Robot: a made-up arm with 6 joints. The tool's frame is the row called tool.
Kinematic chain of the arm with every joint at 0, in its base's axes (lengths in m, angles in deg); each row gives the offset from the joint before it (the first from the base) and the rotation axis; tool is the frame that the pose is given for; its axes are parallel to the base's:
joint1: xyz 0 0 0.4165 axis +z
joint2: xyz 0.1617 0 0 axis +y
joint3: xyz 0 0 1.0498 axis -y
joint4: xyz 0 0 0.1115 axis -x
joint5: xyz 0.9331 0 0 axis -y
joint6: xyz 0.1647 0 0 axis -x
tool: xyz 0 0 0
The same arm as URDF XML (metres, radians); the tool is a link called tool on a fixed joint. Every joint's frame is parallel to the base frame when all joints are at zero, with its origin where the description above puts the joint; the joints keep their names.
<robot name="arm">
  <joint name="tool_fixed" type="fixed">
    <parent link="link6"/>
    <child link="tool"/>
    <origin xyz="0 0 0" rpy="0 0 0"/>
  </joint>
  <joint name="joint6" type="continuous">
    <parent link="link5"/>
    <child link="link6"/>
    <origin xyz="0.1647 0 0" rpy="0 0 0"/>
    <axis xyz="-1 0 0"/>
  </joint>
  <joint name="joint5" type="continuous">
    <parent link="link4"/>
    <child link="link5"/>
    <origin xyz="0.9331 0 0" rpy="0 0 0"/>
    <axis xyz="0 -1 0"/>
  </joint>
  <joint name="joint4" type="continuous">
    <parent link="link3"/>
    <child link="link4"/>
    <origin xyz="0 0 0.1115" rpy="0 0 0"/>
    <axis xyz="-1 0 0"/>
  </joint>
  <joint name="joint3" type="continuous">
    <parent link="link2"/>
    <child link="link3"/>
    <origin xyz="0 0 1.0498" rpy="0 0 0"/>
    <axis xyz="0 -1 0"/>
  </joint>
  <joint name="joint2" type="continuous">
    <parent link="link1"/>
    <child link="link2"/>
    <origin xyz="0.1617 0 0" rpy="0 0 0"/>
    <axis xyz="0 1 0"/>
  </joint>
  <joint name="joint1" type="continuous">
    <parent link="base"/>
    <child link="link1"/>
    <origin xyz="0 0 0.4165" rpy="0 0 0"/>
    <axis xyz="0 0 1"/>
  </joint>
  <link name="base"/>
  <link name="link1"/>
  <link name="link2"/>
  <link name="link3"/>
  <link name="link4"/>
  <link name="link5"/>
  <link name="link6"/>
  <link name="tool"/>
</robot>

